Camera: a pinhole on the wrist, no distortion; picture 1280 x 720 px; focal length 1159.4 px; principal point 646.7 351.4 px. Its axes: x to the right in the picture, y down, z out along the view. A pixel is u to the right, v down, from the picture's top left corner.
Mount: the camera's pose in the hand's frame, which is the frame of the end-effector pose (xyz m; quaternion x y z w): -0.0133 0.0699 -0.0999 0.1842 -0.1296 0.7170 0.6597
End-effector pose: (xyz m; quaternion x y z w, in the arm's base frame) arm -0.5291 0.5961 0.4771 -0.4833 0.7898 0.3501 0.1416
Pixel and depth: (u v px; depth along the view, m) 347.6 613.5 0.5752
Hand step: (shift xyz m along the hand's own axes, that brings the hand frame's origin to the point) -0.0798 -0.3226 0.3598
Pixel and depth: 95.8 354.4 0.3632
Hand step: 0.0303 -0.2410 0.1514
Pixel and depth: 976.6 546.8 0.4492
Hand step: -0.0546 -0.0152 0.3637
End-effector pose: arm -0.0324 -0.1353 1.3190 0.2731 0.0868 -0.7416 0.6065
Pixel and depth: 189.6 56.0 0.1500
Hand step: 0.0423 -0.0439 0.0070
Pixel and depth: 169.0 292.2 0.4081
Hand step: 0.0558 -0.2542 0.1924
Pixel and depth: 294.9 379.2 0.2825
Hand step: 0.0116 -0.1289 0.1170
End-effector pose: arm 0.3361 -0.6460 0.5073 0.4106 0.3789 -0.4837 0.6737
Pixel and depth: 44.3 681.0 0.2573
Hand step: -0.0538 -0.1676 0.0773
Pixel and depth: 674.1 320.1 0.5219
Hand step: 0.0486 -0.1415 0.3736
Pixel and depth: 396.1 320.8 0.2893
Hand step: 0.0251 -0.1096 0.1324
